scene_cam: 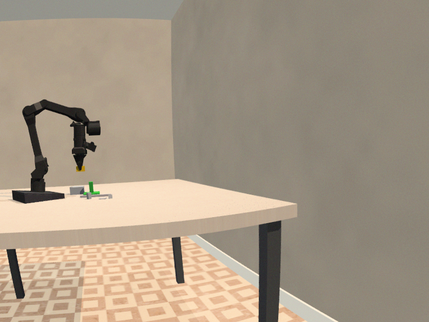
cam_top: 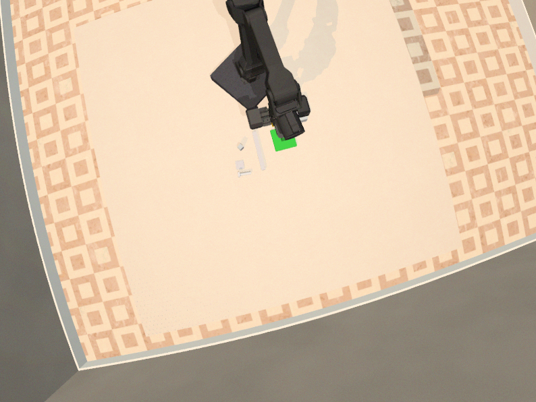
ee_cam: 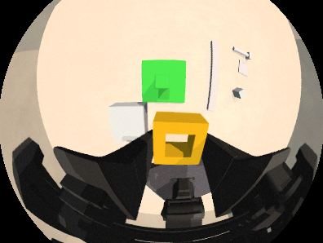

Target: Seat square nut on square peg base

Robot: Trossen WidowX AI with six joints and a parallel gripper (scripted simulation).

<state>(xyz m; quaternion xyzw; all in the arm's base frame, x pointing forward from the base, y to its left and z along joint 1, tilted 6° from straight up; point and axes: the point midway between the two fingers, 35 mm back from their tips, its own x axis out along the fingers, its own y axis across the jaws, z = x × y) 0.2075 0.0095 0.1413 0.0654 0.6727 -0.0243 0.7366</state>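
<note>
My gripper is now 20 mm past the grey block, 90 mm to the right of it and 130 mm above it. Also, from my hand: long strip (60 mm ahead, 90 mm to the right, 150 mm below).
</note>
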